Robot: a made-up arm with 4 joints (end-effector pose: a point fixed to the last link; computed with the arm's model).
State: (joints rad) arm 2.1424 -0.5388 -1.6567 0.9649
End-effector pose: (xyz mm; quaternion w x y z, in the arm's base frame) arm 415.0 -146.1 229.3 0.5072 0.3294 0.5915 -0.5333
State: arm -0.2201 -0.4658 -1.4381 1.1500
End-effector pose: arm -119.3 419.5 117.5 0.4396 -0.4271 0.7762 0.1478
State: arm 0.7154 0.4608 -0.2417 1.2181
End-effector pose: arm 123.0 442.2 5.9 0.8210 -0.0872 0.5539 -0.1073
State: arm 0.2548 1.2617 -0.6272 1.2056
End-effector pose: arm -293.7 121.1 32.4 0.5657 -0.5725 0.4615 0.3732
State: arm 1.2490 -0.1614 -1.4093 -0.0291
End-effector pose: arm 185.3 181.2 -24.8 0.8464 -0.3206 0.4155 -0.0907
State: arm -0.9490 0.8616 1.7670 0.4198
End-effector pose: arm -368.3 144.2 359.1 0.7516 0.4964 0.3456 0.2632
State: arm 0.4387 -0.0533 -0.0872 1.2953
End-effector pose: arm 234.2 474.8 74.1 0.8031 0.1065 0.5543 -0.1912
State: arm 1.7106 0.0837 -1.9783 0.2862
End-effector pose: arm 173.0 117.5 116.2 0.6624 -0.2641 0.6973 -0.0726
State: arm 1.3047 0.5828 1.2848 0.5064
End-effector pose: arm 468.8 262.6 116.4 0.7911 0.1992 -0.3394 -0.4683
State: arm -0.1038 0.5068 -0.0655 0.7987
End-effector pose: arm -286.0 352.4 53.1 0.8407 -0.1755 0.3961 0.3249
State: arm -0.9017 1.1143 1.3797 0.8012
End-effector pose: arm -370.7 -6.1 337.4 0.5993 0.3232 0.4877 0.5464
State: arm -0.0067 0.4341 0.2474 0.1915
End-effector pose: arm -196.9 432.5 -52.8 0.9719 -0.0645 0.0607 0.2181
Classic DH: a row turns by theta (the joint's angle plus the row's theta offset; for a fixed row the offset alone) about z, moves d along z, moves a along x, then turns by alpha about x. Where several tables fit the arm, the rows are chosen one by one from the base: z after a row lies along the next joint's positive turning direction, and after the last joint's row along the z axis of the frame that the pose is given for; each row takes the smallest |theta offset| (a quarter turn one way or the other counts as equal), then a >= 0, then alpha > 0; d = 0 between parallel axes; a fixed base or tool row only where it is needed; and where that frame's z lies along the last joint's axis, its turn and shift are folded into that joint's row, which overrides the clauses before.
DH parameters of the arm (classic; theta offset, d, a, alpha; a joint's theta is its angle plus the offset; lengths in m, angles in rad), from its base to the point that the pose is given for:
base (fixed): -0.4918 0.1613 0.0305 2.7582
joint 1: 0 -0.3367 -0.0072 -2.7582
joint 2: 1.324 -0.5378 0.1338 2.3135
joint 3: 0.9615 -0.1425 -0.0218 1.7813
joint 4: 0.6779 0.2048 -0.1741 1.5406
tool (fixed): 0.3425 -0.0665 0 0

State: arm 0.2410 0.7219 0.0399 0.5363
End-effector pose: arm -205.4 359.1 -40.7 0.9202 -0.1649 0.2302 0.2704
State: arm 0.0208 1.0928 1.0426 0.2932
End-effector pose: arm -292.9 356.6 65.0 0.9362 0.2140 0.0441 0.2752
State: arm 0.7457 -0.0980 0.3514 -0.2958
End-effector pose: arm 452.7 300.4 -119.4 0.8531 -0.2198 -0.2425 -0.4064
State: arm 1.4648 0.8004 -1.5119 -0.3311
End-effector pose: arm -4.0 8.2 -25.3 0.7117 -0.5389 0.3217 0.3155
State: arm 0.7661 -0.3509 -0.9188 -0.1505
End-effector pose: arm 194.8 284.6 -109.1 0.9184 -0.3124 0.2228 -0.0967
